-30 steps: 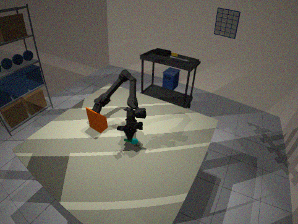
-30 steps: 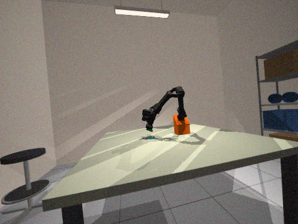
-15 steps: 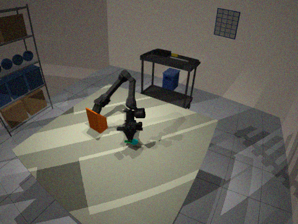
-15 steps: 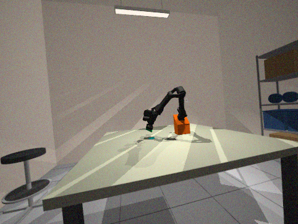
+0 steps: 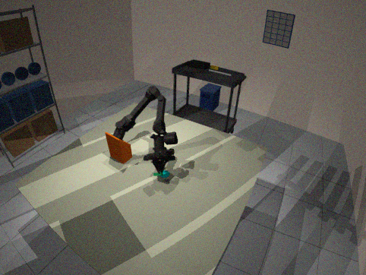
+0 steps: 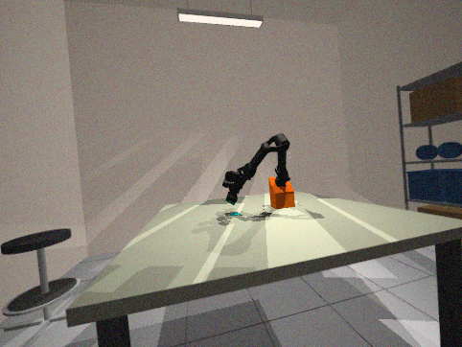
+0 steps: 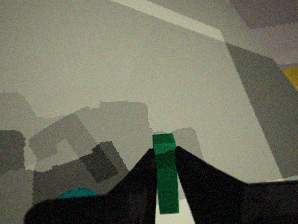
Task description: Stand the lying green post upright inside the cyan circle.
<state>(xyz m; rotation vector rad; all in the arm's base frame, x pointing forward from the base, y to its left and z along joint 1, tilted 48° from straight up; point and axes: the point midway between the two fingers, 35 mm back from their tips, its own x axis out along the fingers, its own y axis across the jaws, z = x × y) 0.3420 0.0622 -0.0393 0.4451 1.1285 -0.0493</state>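
Right now my gripper tip is 30 mm past the cyan circle, 70 mm to the right of it and 80 mm above it. From my gripper tip the other things lie so: green post: 20 mm behind, 10 mm below.
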